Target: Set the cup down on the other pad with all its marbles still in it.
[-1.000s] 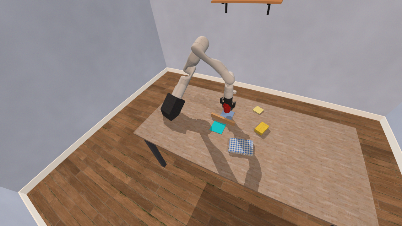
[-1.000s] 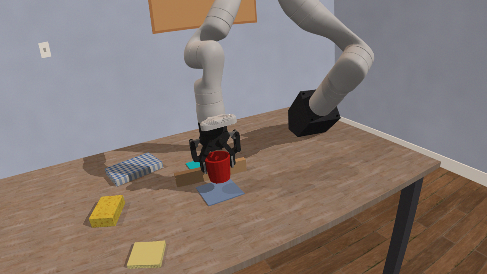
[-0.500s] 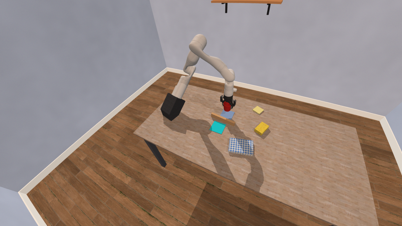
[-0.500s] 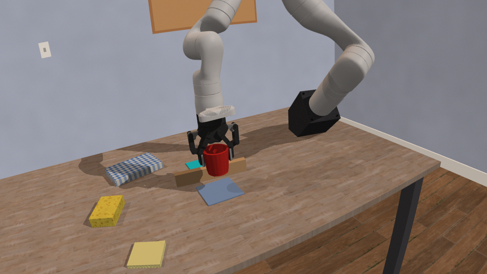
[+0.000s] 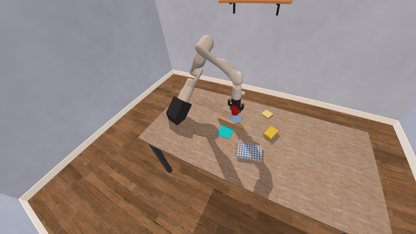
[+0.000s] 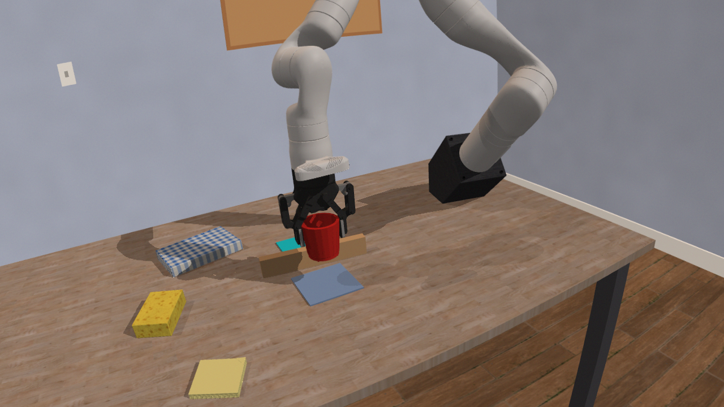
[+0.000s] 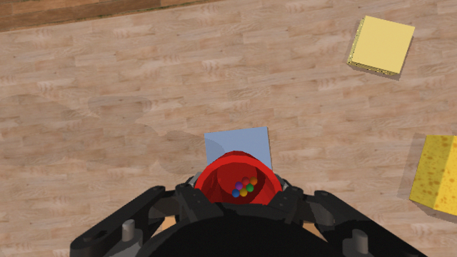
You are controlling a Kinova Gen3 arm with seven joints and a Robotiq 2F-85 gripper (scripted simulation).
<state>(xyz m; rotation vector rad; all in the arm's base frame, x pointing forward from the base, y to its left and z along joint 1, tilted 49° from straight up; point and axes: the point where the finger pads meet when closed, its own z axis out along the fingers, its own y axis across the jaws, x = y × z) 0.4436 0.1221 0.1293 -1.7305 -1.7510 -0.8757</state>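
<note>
Now: hand 170 mm to the left of the teal pad, 110 mm above it and 10 mm short of it. Also, from my hand: red cup: 20 mm below; then wooden rail: 90 mm to the right, 90 mm below, 10 mm ahead; then grey-blue pad: 110 mm below.
</note>
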